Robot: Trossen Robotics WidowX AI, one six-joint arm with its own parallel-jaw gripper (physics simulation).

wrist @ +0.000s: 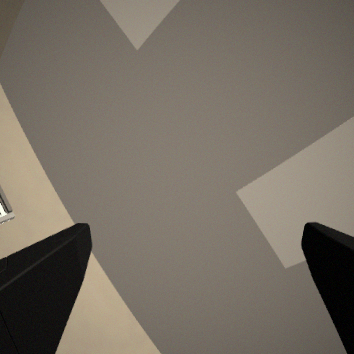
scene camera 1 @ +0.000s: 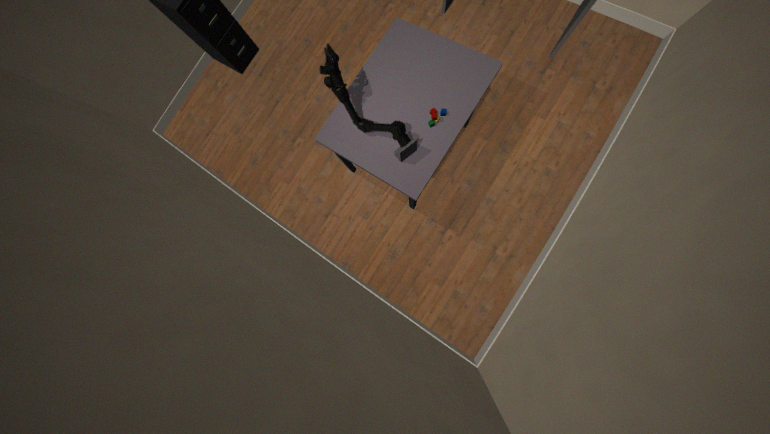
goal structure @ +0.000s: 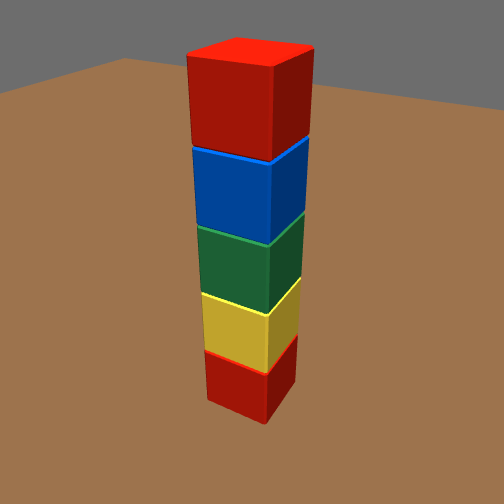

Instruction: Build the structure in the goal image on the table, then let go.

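Pixels of known places: gripper, fingertip midpoint: (wrist: 197, 235) (scene camera 1: 326, 45); arm's base at its link origin: (scene camera 1: 405, 144).
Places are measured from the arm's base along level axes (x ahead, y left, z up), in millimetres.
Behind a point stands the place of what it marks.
A small group of coloured blocks lies on the grey-purple table (scene camera 1: 425, 64) @[x 555, y 351, z -81 mm] near its right edge in the scene view. Red pieces (scene camera 1: 434, 113) @[x 281, y 14, z -14 mm] are close together, and a blue block (scene camera 1: 443, 112) @[x 345, y -13, z -48 mm] is just right of them. A green block (scene camera 1: 431, 123) @[x 235, y -9, z -49 mm] is below the red, with a small yellow piece (scene camera 1: 437, 120) @[x 279, y -22, z -53 mm] beside it. Whether they touch or are stacked is too small to tell. My gripper (scene camera 1: 328, 49) @[x 20, y 626, z 311 mm] (wrist: 197, 235) @[x 20, y 626, z 311 mm] is raised away from the blocks, past the table's left edge. It is open, and its fingers are wide apart with nothing between them.
My arm (scene camera 1: 377, 127) @[x -51, y 206, z 29 mm] rises from its base plate (scene camera 1: 408, 150) @[x -24, y -49, z 14 mm] near the table's lower end and bends out to the upper left. A black drawer cabinet (scene camera 1: 226, 40) stands at the upper left. A grey upright panel (scene camera 1: 572, 28) stands at the upper right.
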